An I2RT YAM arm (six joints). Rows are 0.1 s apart.
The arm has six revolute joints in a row. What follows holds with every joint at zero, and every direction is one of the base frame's. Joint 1 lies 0.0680 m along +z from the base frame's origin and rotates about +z. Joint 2 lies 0.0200 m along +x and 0.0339 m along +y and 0.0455 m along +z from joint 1 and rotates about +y. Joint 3 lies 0.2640 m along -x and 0.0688 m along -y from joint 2 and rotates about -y. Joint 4 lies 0.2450 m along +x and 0.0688 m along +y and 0.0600 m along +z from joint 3 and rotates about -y. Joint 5 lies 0.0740 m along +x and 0.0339 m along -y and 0.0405 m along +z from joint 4 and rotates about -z. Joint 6 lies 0.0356 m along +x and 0.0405 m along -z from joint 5 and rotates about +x. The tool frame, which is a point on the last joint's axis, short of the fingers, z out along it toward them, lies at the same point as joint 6; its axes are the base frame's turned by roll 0.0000, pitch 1.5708 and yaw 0.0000 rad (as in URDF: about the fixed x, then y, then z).
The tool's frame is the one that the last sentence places.
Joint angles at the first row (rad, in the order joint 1, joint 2, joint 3, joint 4, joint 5, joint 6):
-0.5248 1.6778 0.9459 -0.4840 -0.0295 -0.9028
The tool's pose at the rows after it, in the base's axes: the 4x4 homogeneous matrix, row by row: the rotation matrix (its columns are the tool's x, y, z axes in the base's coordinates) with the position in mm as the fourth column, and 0 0 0 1 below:
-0.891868, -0.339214, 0.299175, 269.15; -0.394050, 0.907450, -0.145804, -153.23; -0.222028, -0.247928, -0.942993, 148.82; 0, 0, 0, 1
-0.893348, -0.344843, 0.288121, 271.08; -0.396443, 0.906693, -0.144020, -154.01; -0.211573, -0.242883, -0.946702, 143.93; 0, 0, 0, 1
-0.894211, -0.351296, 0.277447, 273.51; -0.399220, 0.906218, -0.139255, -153.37; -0.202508, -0.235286, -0.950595, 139.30; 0, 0, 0, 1
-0.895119, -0.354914, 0.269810, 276.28; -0.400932, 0.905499, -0.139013, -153.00; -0.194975, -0.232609, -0.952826, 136.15; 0, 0, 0, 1
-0.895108, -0.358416, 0.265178, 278.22; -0.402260, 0.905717, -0.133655, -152.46; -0.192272, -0.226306, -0.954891, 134.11; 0, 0, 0, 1
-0.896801, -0.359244, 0.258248, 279.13; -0.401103, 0.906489, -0.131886, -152.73; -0.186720, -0.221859, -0.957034, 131.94; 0, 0, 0, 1
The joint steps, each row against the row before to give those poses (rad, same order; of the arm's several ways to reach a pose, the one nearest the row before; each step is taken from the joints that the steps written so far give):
0.0047 0.0191 0.0005 0.0023 0.0073 -0.0005
0.0014 0.0205 0.0033 0.0061 0.0044 -0.0031
0.0060 0.0195 0.0039 0.0035 0.0030 0.0011
0.0059 0.0165 0.0065 0.0029 0.0054 0.0025
0.0043 0.0114 0.0055 -0.0011 -0.0012 0.0023
0.0009 0.0099 0.0033 -0.0006 0.0021 0.0011

